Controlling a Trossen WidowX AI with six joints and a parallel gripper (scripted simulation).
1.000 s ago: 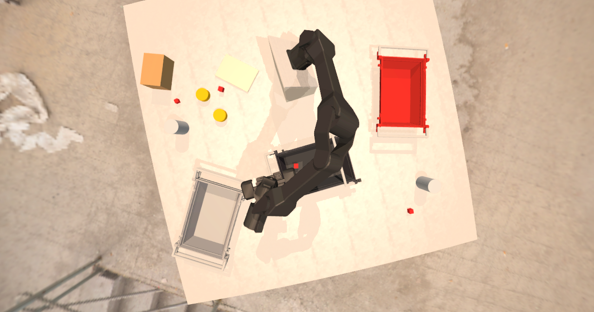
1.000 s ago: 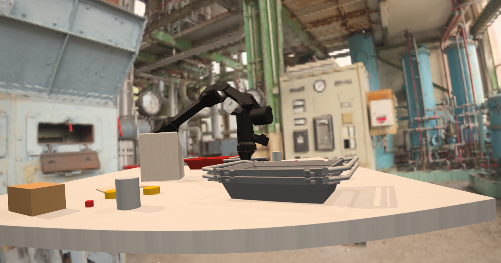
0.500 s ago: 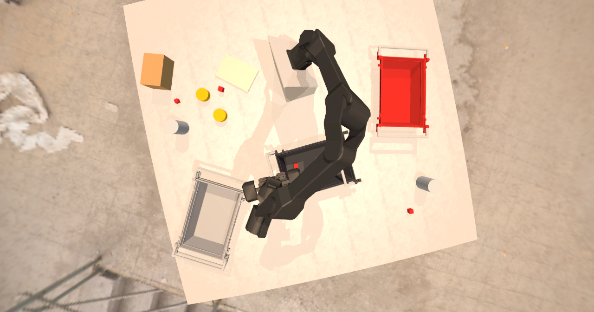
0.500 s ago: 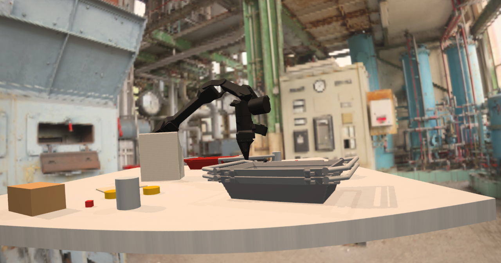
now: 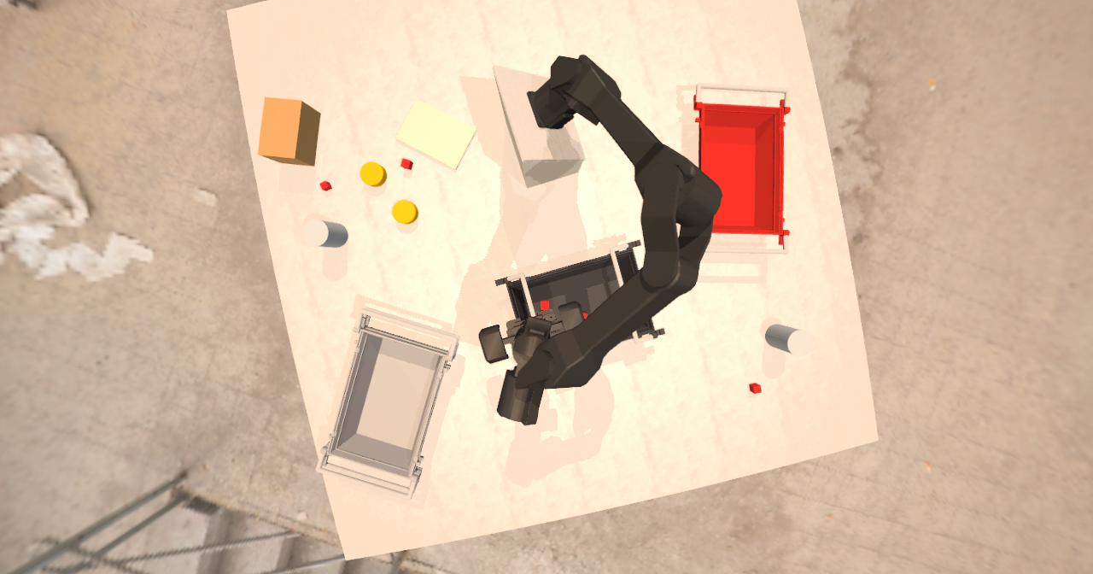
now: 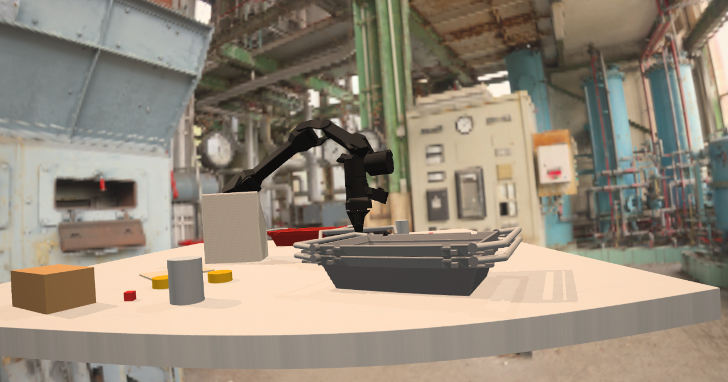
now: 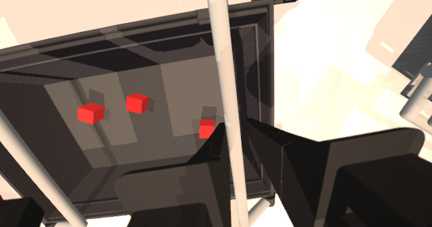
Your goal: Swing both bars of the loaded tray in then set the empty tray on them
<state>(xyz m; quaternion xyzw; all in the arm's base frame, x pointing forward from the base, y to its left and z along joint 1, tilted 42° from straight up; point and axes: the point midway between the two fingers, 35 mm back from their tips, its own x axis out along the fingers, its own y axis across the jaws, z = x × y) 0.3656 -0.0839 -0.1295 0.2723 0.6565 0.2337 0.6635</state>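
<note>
The red tray lies 520 mm to the left of my gripper tip, 160 mm behind it and 10 mm below it. Also, from my gripper tip: pale flat plate 450 mm behind, 70 mm to the right, 60 mm below; then orange box 550 mm behind, 360 mm to the right, 30 mm below.
</note>
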